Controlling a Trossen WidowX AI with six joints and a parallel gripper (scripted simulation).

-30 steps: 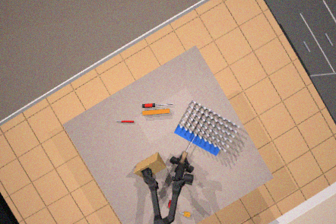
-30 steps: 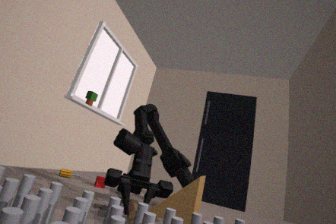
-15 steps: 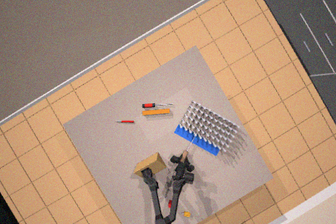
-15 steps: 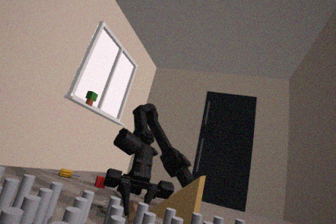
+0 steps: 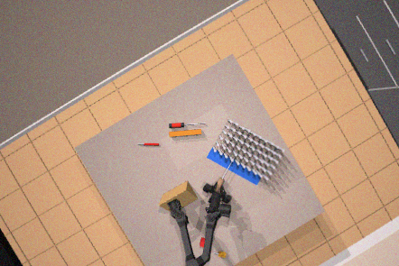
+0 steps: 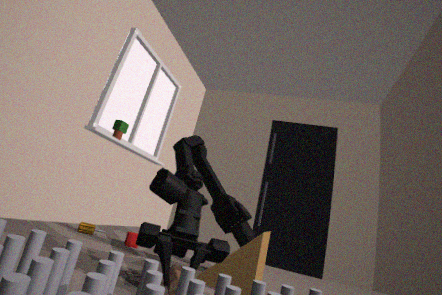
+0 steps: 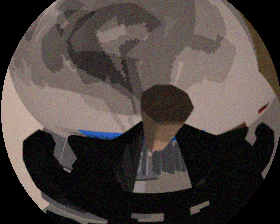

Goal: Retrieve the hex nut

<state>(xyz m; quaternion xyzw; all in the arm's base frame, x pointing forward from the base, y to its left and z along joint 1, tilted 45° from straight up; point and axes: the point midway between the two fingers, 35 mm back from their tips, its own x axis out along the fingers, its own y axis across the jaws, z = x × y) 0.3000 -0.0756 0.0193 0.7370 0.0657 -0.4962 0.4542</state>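
Right now the blue taped strip is 150 mm ahead of my gripper tip, 40 mm to the left of it and 30 mm below it. Also, from my gripper tip: hook tool: 80 mm ahead, 50 mm to the left; red cube: 290 mm behind, 330 mm to the right, 10 mm below; orange bar: 50 mm behind, 410 mm to the left, 10 mm below.
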